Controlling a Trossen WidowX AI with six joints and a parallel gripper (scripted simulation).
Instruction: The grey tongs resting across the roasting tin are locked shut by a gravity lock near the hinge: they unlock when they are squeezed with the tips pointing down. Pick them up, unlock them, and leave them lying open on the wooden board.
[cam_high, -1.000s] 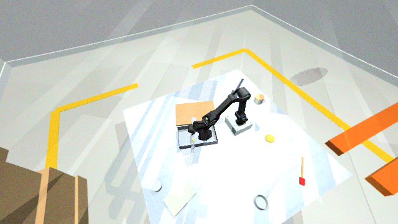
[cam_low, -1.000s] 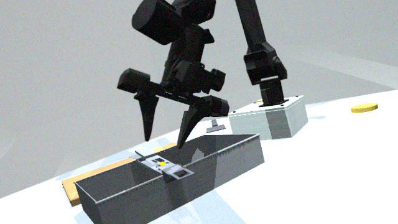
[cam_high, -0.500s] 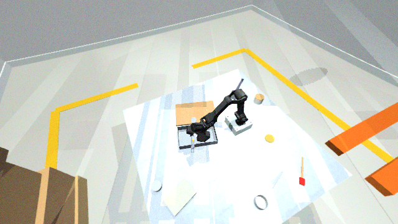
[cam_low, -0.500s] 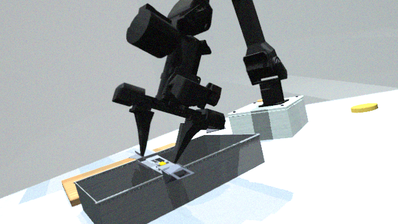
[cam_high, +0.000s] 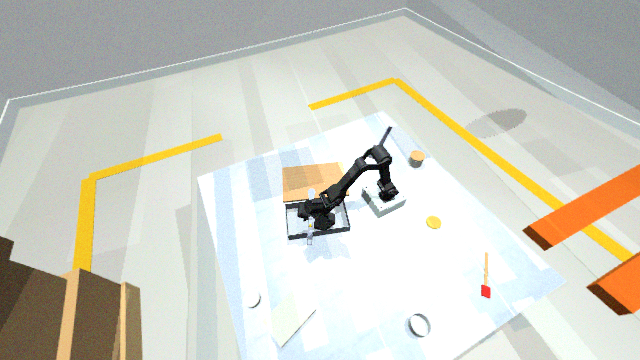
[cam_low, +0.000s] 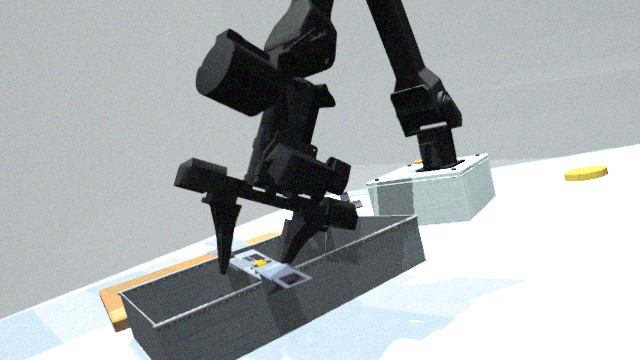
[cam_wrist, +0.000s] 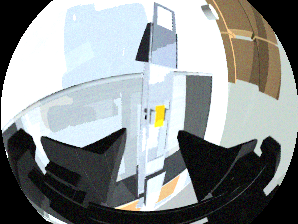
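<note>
Now: the grey roasting tin 5 cm behind my gripper tip, 2 cm to the right of it and 2 cm below it. Round my gripper tip: dark scraper (63 cm behind, 36 cm to the right, 4 cm below); then wooden board (13 cm behind, 25 cm to the right, 4 cm below); then cork-topped jar (73 cm behind, 14 cm to the right, 1 cm below).
</note>
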